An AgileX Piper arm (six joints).
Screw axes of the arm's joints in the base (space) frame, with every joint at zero. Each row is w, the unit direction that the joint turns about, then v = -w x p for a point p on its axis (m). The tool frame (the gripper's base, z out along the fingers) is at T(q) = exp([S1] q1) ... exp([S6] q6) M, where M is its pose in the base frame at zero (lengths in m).
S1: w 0 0 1 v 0.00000 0.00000 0.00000
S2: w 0 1 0 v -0.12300 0.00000 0.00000
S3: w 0 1 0 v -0.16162 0.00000 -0.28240
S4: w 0.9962 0 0.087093 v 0.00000 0.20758 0.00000
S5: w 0 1 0 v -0.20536 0.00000 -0.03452
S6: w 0.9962 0 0.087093 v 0.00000 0.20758 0.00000
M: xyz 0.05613 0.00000 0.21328 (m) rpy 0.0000 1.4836 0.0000 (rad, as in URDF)
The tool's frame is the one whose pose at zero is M.
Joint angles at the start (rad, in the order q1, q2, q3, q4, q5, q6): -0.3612 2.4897 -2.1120 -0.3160 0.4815 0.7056
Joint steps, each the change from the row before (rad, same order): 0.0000 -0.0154 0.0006 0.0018 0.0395 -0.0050; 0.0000 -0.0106 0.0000 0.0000 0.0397 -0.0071; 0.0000 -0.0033 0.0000 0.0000 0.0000 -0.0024; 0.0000 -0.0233 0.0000 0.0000 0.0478 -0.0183; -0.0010 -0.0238 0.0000 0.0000 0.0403 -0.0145
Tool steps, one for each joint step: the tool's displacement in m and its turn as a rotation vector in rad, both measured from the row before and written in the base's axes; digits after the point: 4 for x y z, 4 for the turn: -0.0032 0.0002 0.0060 0.0034 0.0238 -0.0088; -0.0031 0.0002 0.0035 0.0023 0.0294 -0.0068; -0.0001 0.0000 0.0018 -0.0026 -0.0021 0.0017; -0.0043 0.0004 0.0101 -0.0061 0.0293 -0.0012; -0.0043 0.0001 0.0108 -0.0055 0.0204 -0.0026
